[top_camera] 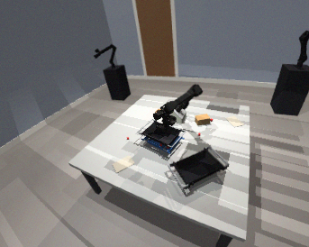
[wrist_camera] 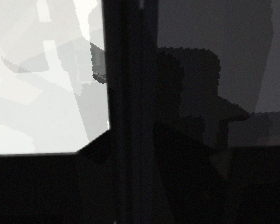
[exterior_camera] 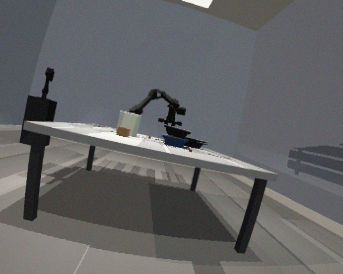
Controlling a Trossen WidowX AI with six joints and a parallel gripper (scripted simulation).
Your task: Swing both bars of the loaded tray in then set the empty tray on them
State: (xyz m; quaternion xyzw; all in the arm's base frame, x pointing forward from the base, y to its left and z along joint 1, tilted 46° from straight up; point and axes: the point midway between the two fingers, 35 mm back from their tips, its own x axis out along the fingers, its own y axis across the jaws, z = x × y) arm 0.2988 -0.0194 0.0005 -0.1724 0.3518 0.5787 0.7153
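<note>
Right now my gripper tip is 7 cm short of the dark tray, 3 cm below it and 2 cm to the left of it. The rest, counted from my gripper tip: brown box 30 cm behind, 25 cm to the left, 5 cm below.
</note>
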